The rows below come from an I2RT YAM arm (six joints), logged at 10 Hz.
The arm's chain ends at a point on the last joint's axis. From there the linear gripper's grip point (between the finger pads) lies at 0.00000 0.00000 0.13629 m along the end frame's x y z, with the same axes.
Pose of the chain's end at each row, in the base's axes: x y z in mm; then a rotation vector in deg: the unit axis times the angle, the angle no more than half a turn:
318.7, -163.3, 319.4, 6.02, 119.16, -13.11
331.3, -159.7, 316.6, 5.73, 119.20, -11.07
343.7, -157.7, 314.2, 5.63, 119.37, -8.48
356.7, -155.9, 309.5, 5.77, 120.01, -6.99
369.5, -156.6, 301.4, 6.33, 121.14, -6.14
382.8, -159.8, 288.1, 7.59, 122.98, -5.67
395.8, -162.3, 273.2, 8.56, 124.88, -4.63
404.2, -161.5, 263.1, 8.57, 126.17, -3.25
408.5, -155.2, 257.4, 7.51, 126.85, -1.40
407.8, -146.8, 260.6, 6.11, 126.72, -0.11
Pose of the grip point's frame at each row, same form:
434.7, -191.4, 253.6, 6.02, 119.16, -13.11
448.0, -184.1, 250.5, 5.73, 119.20, -11.07
460.9, -177.6, 247.5, 5.63, 119.37, -8.48
473.4, -173.4, 241.3, 5.77, 120.01, -6.99
484.9, -173.1, 230.8, 6.33, 121.14, -6.14
495.7, -176.5, 213.6, 7.59, 122.98, -5.67
506.2, -177.8, 194.8, 8.56, 124.88, -4.63
513.1, -174.5, 182.2, 8.57, 126.17, -3.25
516.9, -164.0, 175.3, 7.51, 126.85, -1.40
516.7, -152.2, 178.8, 6.11, 126.72, -0.11

